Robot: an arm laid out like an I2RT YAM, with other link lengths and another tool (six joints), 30 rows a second.
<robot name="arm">
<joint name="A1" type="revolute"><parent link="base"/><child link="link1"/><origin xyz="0.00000 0.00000 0.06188" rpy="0.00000 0.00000 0.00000"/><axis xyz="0 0 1"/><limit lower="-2.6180" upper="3.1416"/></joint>
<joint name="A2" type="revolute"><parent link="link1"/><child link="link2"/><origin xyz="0.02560 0.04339 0.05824" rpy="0.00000 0.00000 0.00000"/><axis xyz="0 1 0"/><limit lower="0.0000" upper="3.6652"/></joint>
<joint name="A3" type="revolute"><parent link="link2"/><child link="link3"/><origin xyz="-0.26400 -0.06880 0.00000" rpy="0.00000 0.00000 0.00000"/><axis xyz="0 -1 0"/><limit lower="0.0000" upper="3.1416"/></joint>
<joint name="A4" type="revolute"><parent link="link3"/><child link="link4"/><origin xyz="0.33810 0.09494 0.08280" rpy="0.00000 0.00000 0.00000"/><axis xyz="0 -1 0"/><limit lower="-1.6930" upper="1.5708"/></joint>
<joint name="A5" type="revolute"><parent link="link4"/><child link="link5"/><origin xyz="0.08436 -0.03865 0.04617" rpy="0.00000 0.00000 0.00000"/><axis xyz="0 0 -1"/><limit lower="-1.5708" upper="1.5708"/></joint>
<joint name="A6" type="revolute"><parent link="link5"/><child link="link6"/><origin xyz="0.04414 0.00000 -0.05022" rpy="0.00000 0.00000 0.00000"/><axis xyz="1 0 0"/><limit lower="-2.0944" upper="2.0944"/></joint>
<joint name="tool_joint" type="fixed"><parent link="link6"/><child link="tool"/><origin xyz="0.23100 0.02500 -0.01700" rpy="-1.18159 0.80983 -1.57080"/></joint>
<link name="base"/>
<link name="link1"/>
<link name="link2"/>
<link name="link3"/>
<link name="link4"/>
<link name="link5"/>
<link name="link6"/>
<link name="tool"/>
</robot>
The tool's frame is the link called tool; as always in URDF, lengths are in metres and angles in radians.
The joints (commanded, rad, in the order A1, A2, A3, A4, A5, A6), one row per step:
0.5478, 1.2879, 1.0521, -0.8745, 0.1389, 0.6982
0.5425, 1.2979, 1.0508, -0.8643, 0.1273, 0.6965
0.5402, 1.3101, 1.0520, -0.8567, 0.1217, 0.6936
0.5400, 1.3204, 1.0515, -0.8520, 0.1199, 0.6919
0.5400, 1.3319, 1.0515, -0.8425, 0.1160, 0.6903
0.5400, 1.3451, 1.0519, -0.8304, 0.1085, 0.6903
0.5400, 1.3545, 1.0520, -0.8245, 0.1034, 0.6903
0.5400, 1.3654, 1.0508, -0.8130, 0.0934, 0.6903
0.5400, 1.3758, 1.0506, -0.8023, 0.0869, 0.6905
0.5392, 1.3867, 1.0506, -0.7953, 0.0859, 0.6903
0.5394, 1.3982, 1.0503, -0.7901, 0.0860, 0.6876
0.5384, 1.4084, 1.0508, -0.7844, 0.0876, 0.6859
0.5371, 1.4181, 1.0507, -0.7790, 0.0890, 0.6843
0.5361, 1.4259, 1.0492, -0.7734, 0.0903, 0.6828
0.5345, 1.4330, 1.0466, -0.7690, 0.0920, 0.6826
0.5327, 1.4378, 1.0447, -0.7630, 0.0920, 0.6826
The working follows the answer.
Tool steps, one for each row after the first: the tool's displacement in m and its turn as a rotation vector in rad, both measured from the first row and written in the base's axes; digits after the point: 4 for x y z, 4 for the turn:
0.0016, 0.0019, -0.0035, 0.0076, 0.0061, 0.0014
0.0030, 0.0033, -0.0071, 0.0088, 0.0113, 0.0041
0.0032, 0.0039, -0.0111, 0.0063, 0.0172, 0.0062
0.0045, 0.0059, -0.0147, 0.0076, 0.0205, 0.0093
0.0059, 0.0092, -0.0185, 0.0131, 0.0246, 0.0126
0.0062, 0.0110, -0.0217, 0.0153, 0.0299, 0.0148
0.0067, 0.0146, -0.0254, 0.0227, 0.0350, 0.0191
0.0079, 0.0174, -0.0284, 0.0278, 0.0379, 0.0218
0.0090, 0.0179, -0.0323, 0.0266, 0.0417, 0.0215
0.0092, 0.0181, -0.0369, 0.0220, 0.0470, 0.0240
0.0105, 0.0178, -0.0404, 0.0181, 0.0495, 0.0237
0.0116, 0.0173, -0.0441, 0.0141, 0.0525, 0.0232
0.0124, 0.0168, -0.0475, 0.0106, 0.0549, 0.0229
0.0127, 0.0156, -0.0514, 0.0066, 0.0587, 0.0206
0.0138, 0.0152, -0.0536, 0.0063, 0.0593, 0.0188

Tool pose at each row, in the base's axes (x y z in m, rotation vector in rad; rounded; the steps above come from the unrounded poses):
0.3805, 0.2586, 0.0513, -0.6033, 2.4360, -0.5099
0.3821, 0.2605, 0.0478, -0.6042, 2.4421, -0.4987
0.3835, 0.2619, 0.0442, -0.6089, 2.4460, -0.4951
0.3837, 0.2625, 0.0402, -0.6148, 2.4503, -0.4962
0.3850, 0.2645, 0.0366, -0.6193, 2.4523, -0.4927
0.3865, 0.2678, 0.0328, -0.6225, 2.4553, -0.4838
0.3867, 0.2696, 0.0296, -0.6263, 2.4595, -0.4791
0.3873, 0.2732, 0.0259, -0.6304, 2.4632, -0.4670
0.3884, 0.2760, 0.0229, -0.6325, 2.4654, -0.4588
0.3895, 0.2765, 0.0190, -0.6343, 2.4689, -0.4598
0.3898, 0.2767, 0.0144, -0.6412, 2.4723, -0.4634
0.3911, 0.2764, 0.0109, -0.6436, 2.4744, -0.4680
0.3922, 0.2759, 0.0072, -0.6458, 2.4770, -0.4726
0.3929, 0.2754, 0.0038, -0.6479, 2.4790, -0.4766
0.3933, 0.2742, -0.0001, -0.6485, 2.4830, -0.4818
0.3944, 0.2738, -0.0023, -0.6467, 2.4844, -0.4828

